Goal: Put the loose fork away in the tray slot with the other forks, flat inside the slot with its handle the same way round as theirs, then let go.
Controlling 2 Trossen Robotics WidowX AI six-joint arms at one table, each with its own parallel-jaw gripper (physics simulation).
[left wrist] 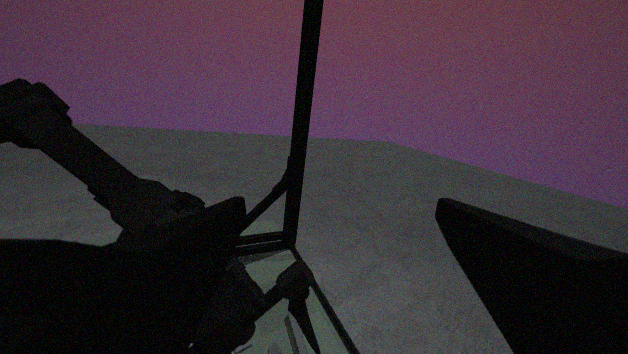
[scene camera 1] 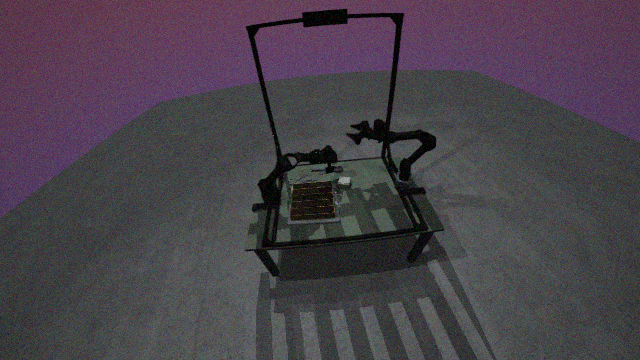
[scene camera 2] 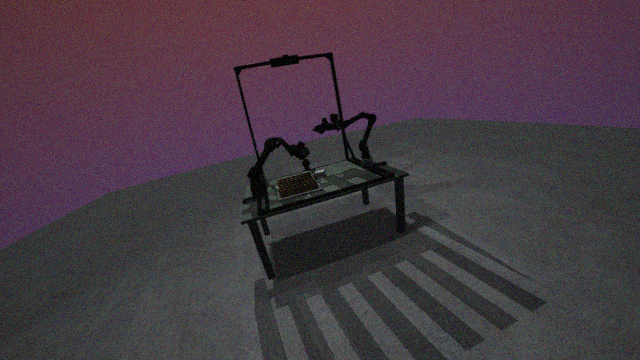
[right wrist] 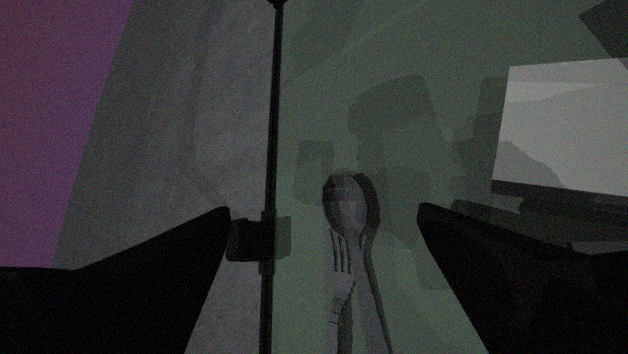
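The loose fork (right wrist: 343, 285) lies in the right wrist view with its tines toward the top of the picture, close beside a spoon (right wrist: 345, 205); its handle runs out at the bottom edge. My right gripper (scene camera 1: 334, 169) (scene camera 2: 307, 166) (right wrist: 325, 214) is open and empty, low over the table behind the tray, with its fingers apart on either side of the cutlery. The tray (scene camera 1: 314, 220) (scene camera 2: 299, 196) has brown slots; the forks in it are too small and dark to tell. My left gripper (scene camera 1: 350, 131) (scene camera 2: 315, 130) (left wrist: 339, 206) is open and empty, high above the table.
A small white box (scene camera 1: 344, 181) (scene camera 2: 319, 171) (right wrist: 560, 130) stands on the table near the tray's back right corner. Thin cutlery lies behind the tray. The dark table edge bar (right wrist: 272, 150) runs left of the cutlery in the right wrist view. A tall black frame (scene camera 1: 260, 80) (left wrist: 302, 125) rises at the back.
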